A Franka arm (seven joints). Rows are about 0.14 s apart.
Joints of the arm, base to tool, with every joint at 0 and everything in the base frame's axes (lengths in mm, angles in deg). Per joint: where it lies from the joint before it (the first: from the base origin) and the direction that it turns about. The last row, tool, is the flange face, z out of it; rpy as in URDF.
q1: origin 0 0 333 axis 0 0 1
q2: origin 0 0 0 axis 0 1 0
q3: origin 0 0 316 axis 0 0 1
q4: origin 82.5 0 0 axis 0 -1 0
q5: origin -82.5 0 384 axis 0 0 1
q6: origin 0 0 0 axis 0 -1 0
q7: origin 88 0 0 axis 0 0 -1
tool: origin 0 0 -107 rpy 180 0 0
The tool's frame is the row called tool.
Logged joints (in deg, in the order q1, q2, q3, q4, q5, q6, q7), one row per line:
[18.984 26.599 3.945 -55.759 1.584 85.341 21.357]
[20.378 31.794 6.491 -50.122 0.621 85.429 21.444]
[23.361 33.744 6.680 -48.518 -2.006 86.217 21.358]
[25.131 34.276 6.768 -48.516 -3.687 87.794 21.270]
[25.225 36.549 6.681 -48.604 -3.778 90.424 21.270]
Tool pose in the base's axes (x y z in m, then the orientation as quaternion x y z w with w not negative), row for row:
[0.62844 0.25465 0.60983 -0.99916 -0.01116 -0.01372 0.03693]
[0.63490 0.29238 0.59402 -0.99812 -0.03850 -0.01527 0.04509]
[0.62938 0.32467 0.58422 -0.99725 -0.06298 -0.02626 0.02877]
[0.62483 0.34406 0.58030 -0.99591 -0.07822 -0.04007 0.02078]
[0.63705 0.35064 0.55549 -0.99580 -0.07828 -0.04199 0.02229]
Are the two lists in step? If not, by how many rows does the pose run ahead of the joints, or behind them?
They are in step.
